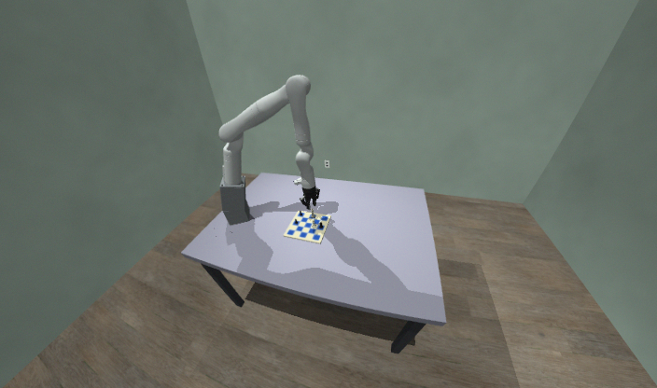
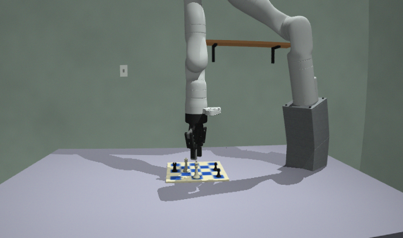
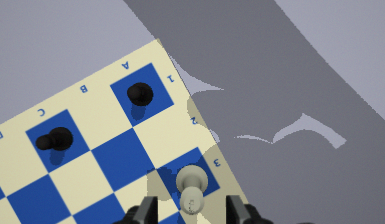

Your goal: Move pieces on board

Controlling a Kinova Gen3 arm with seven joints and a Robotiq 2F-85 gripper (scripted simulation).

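My gripper is now 60 mm above the white king. From my hand the other things lie so: black rook: 80 mm to the right, 70 mm below, 70 mm ahead; cream chessboard: 90 mm below, 80 mm to the right.
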